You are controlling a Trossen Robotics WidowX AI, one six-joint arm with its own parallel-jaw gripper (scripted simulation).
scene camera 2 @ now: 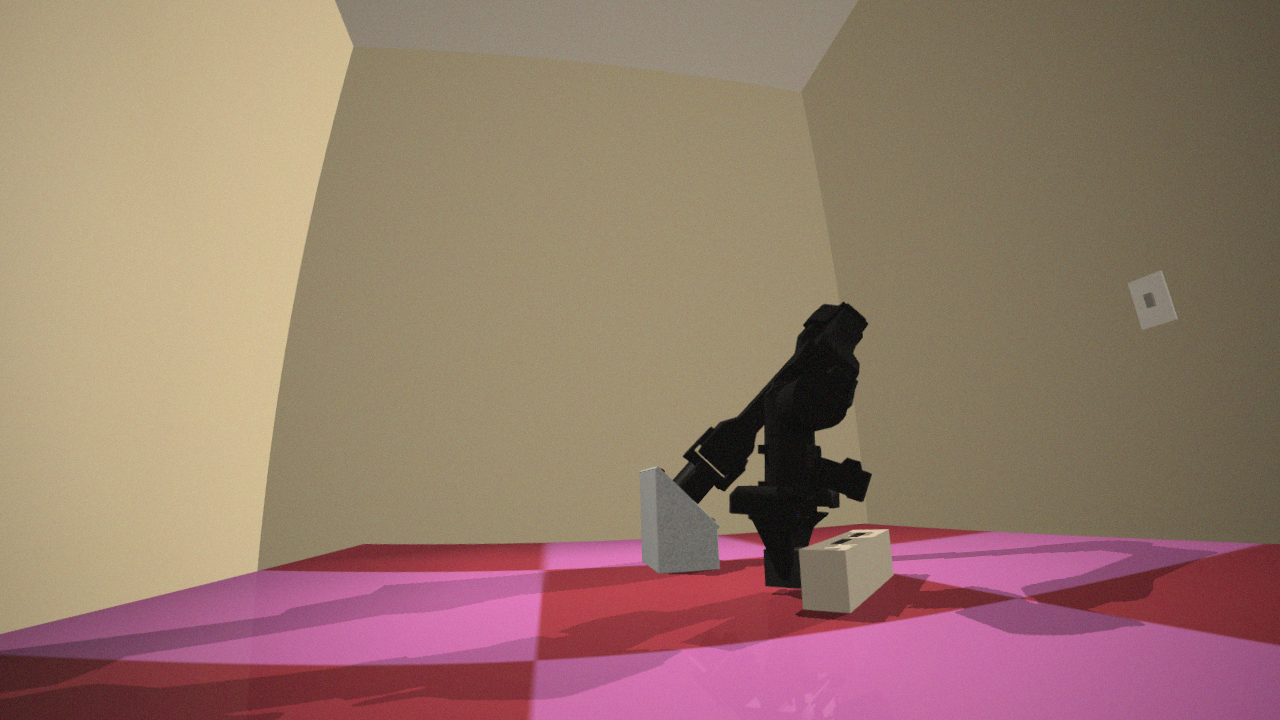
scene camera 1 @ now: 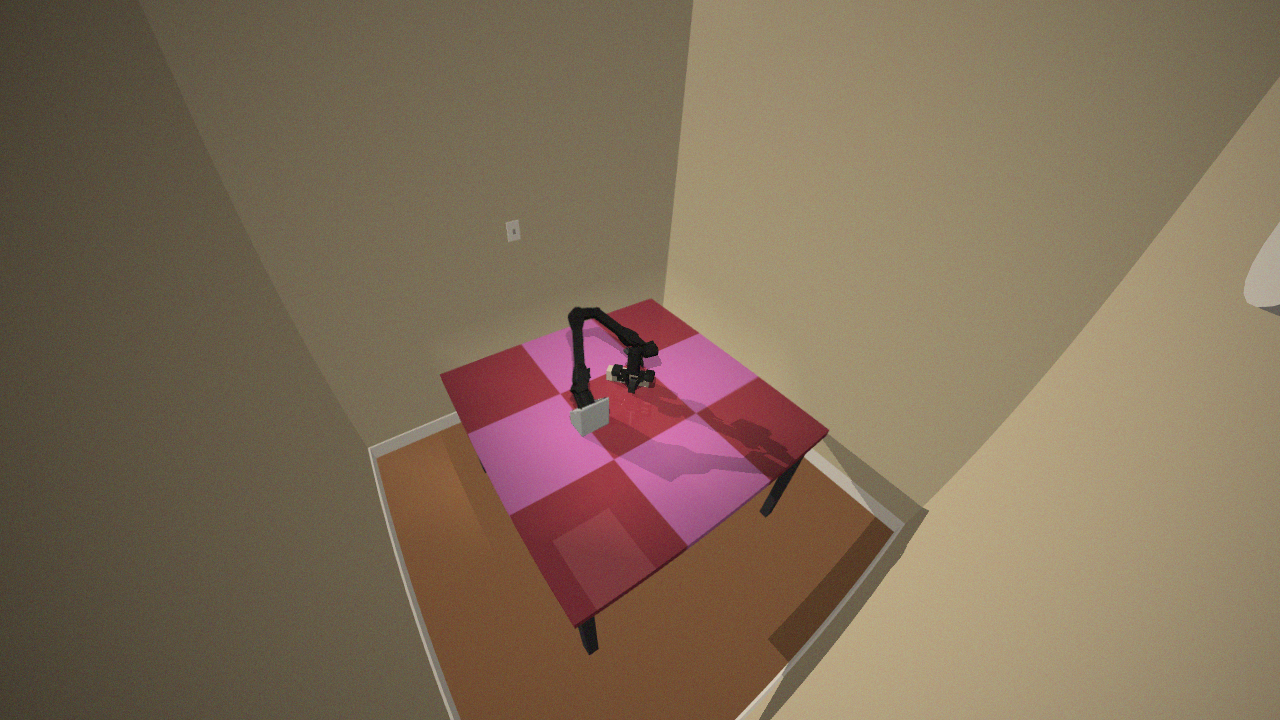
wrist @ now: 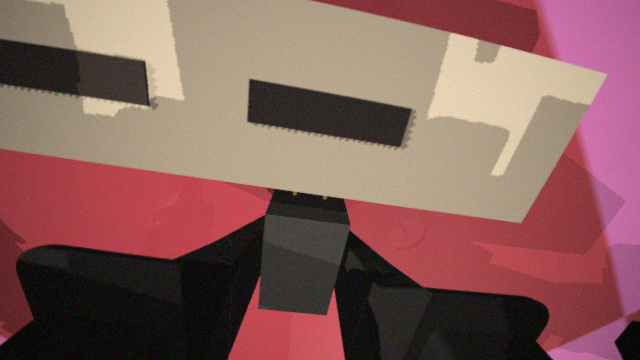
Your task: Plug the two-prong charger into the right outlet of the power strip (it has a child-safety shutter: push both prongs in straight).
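A two-prong charger [scene camera 2: 771, 578] is held by the gripper [scene camera 2: 790, 577].
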